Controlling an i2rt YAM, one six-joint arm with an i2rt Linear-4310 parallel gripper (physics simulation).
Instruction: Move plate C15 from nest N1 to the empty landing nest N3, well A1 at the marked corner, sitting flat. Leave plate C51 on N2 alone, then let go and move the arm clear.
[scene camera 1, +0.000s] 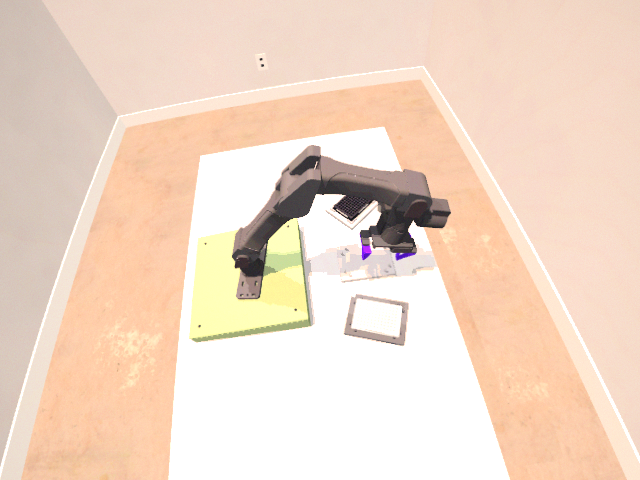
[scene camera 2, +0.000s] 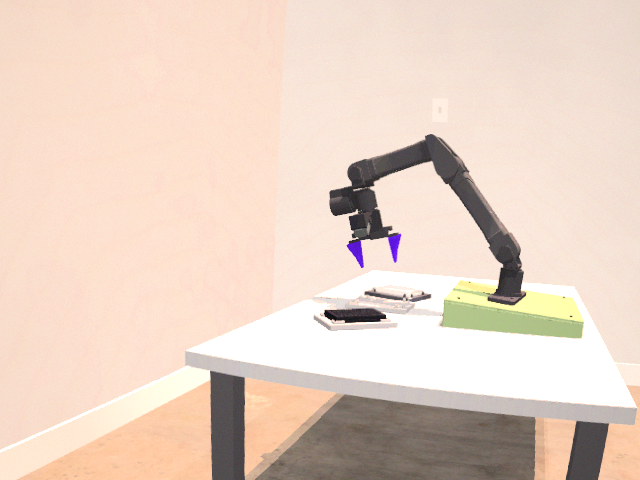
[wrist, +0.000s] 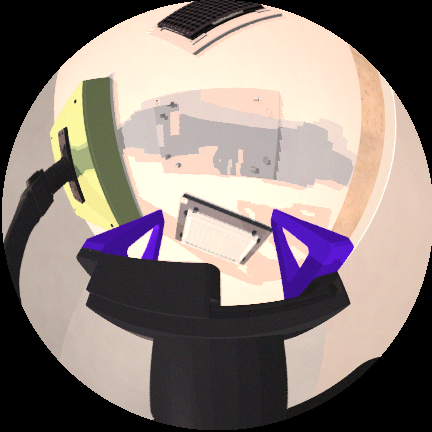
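Note:
A black plate (scene camera 1: 353, 206) (scene camera 2: 355, 314) (wrist: 215, 17) sits on a white nest (scene camera 1: 341, 219) (scene camera 2: 356, 326). A white plate (scene camera 1: 378, 317) (scene camera 2: 398, 292) (wrist: 215, 235) lies flat on a dark grey nest (scene camera 1: 374, 338) (scene camera 2: 421, 297) (wrist: 225, 218). Between them is an empty pale nest (scene camera 1: 356, 268) (scene camera 2: 385, 304) (wrist: 265, 110), partly in the arm's shadow. Plate names and nest numbers are not readable. My gripper (scene camera 1: 382, 257) (scene camera 2: 378, 264) (wrist: 217, 214) is open and empty, high above the table near the empty nest. The white plate shows between its purple fingers in the wrist view.
The arm stands on a yellow-green base block (scene camera 1: 248, 320) (scene camera 2: 511, 322) (wrist: 100, 150) beside the nests. The forearm passes above the black plate and covers part of its nest in the first scene view. The white table (scene camera 1: 310, 403) (scene camera 2: 413, 361) ends beyond the nests.

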